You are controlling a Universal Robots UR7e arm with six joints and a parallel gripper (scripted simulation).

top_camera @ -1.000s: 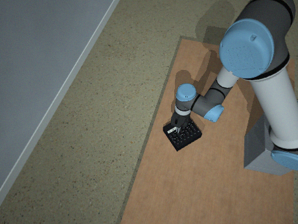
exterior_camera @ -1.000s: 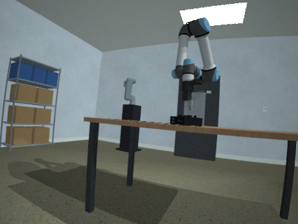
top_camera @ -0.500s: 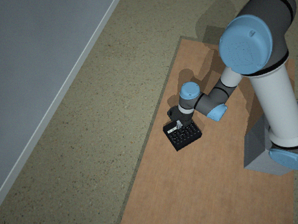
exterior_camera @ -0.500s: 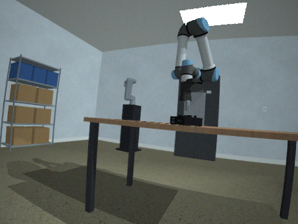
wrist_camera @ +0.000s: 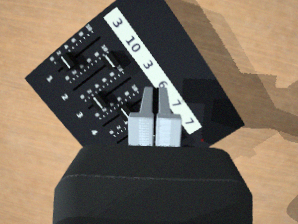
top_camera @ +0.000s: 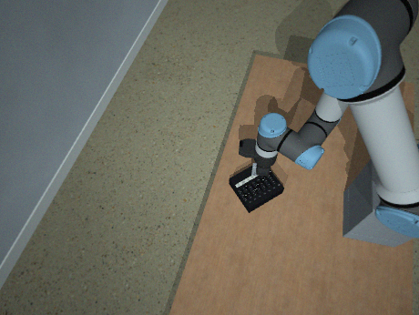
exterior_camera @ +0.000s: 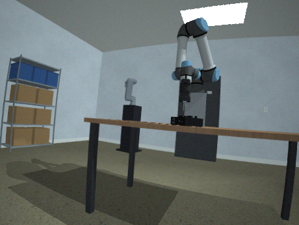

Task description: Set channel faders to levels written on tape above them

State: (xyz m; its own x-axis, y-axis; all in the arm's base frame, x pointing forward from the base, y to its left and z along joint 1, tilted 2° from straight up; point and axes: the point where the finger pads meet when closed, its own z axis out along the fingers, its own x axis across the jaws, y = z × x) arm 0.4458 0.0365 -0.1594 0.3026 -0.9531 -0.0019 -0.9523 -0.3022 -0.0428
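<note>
Right now my hand is 5 cm above the channel 6 cap, 4 cm past it and 3 cm to the left of it. From my hand the other things lie so: channel 5 cap (5 cm below, 4 cm behind); then channel 3 cap (5 cm below, 4 cm to the left, 3 cm behind); then channel 4 cap (5 cm below, 3 cm behind, 2 cm to the left).
</note>
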